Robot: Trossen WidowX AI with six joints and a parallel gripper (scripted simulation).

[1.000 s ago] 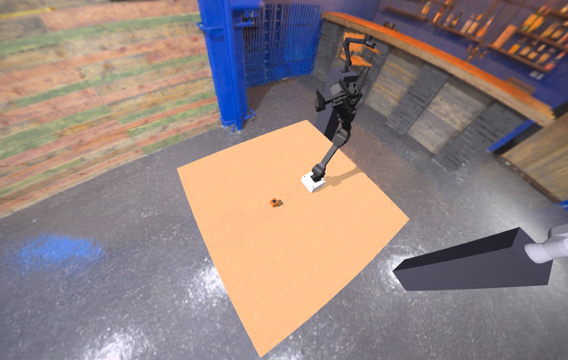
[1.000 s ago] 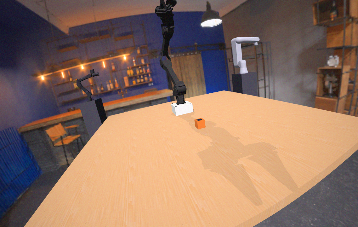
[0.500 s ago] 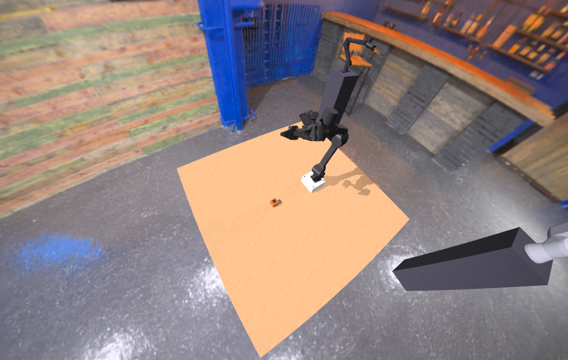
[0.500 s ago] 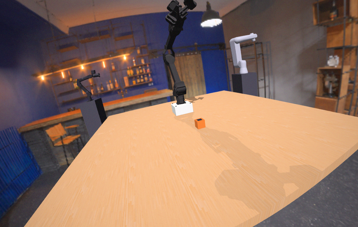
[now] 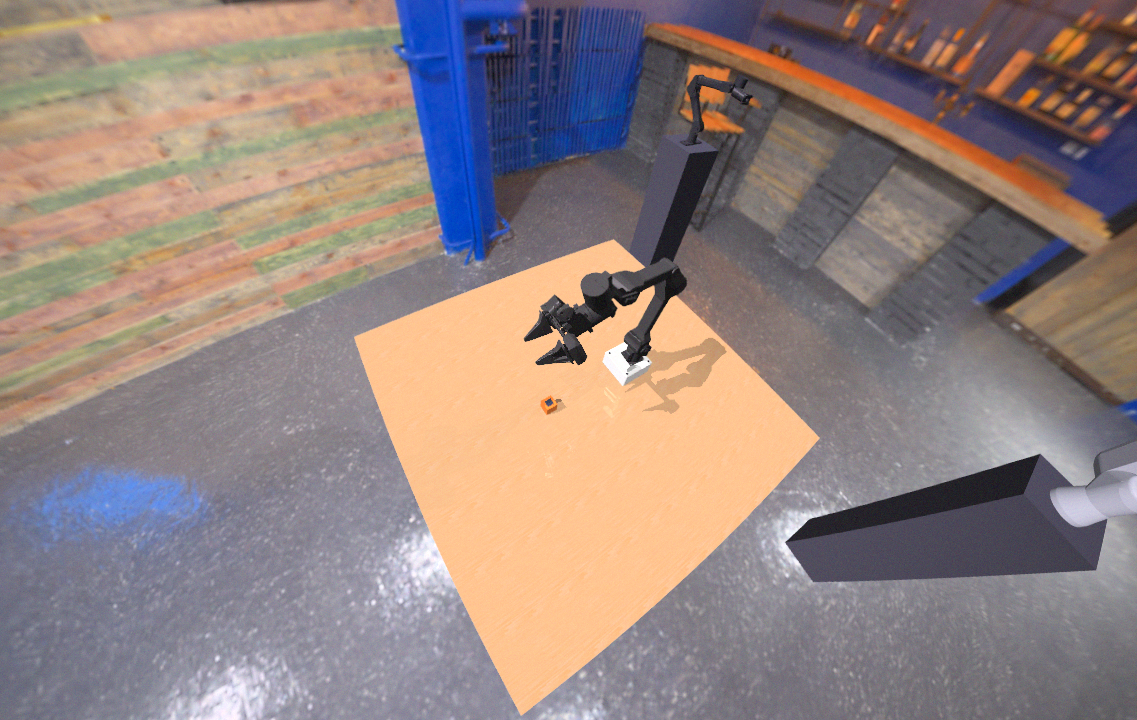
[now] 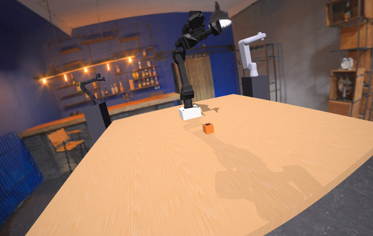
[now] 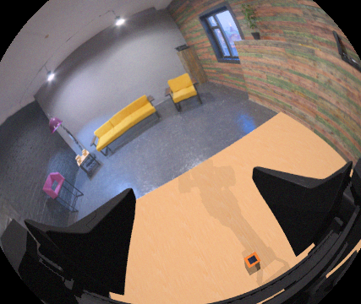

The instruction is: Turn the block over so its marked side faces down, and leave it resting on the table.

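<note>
The small orange block lies 8 cm behind my gripper tip, 3 cm to the right of it and 39 cm below it.
</note>
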